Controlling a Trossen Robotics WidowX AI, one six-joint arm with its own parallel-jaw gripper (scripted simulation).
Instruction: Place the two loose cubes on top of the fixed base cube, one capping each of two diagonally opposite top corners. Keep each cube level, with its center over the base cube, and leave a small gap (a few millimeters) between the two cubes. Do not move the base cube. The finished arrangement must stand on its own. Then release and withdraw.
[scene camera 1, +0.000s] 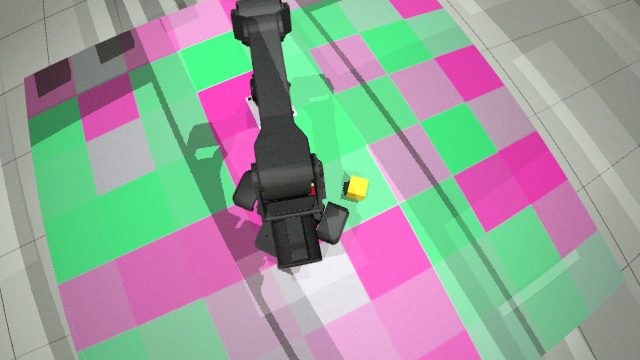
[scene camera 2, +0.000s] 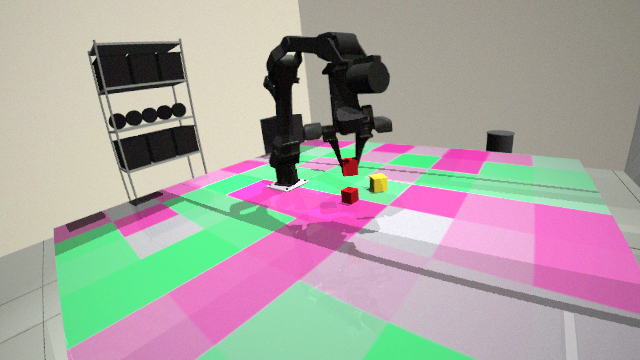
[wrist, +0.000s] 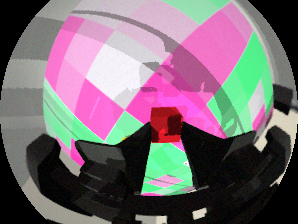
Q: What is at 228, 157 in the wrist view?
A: The gripper.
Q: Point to the gripper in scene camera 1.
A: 292, 217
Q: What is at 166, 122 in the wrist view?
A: A red cube.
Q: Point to the gripper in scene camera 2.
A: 349, 166
